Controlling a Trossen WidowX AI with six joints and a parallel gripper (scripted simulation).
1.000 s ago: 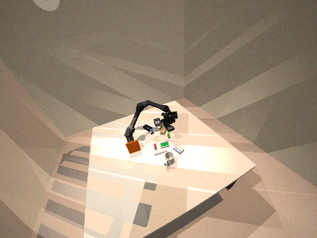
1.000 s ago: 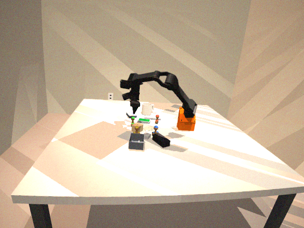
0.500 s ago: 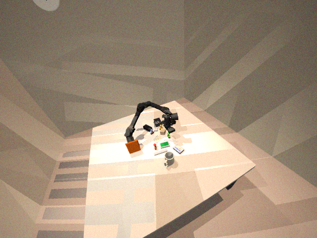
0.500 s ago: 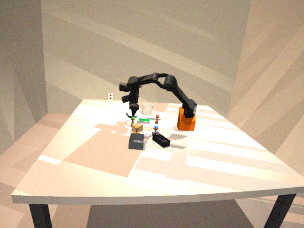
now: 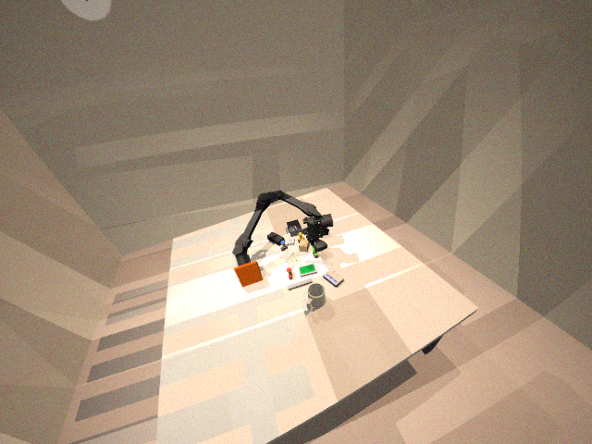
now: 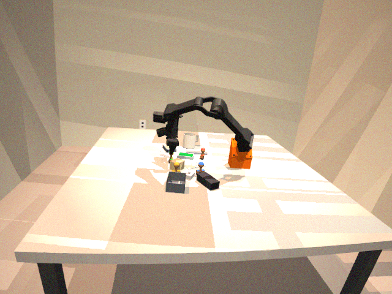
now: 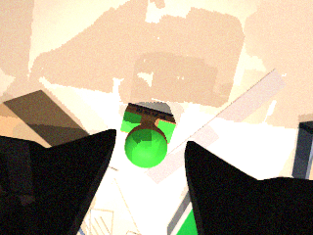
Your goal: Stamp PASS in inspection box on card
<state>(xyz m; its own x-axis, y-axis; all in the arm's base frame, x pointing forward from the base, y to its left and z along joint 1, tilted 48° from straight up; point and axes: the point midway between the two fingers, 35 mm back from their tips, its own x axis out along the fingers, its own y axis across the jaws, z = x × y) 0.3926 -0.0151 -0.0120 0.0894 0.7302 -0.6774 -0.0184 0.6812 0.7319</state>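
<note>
Now: gripper tip 30 mm above the green-knobbed stamp. The rest, counted from my gripper tip: yellow-knobbed stamp: 20 mm behind, 160 mm to the left, 30 mm below; pale card: 120 mm behind, 40 mm to the left, 50 mm below; green ink pad: 90 mm behind, 80 mm to the right, 50 mm below.
</note>
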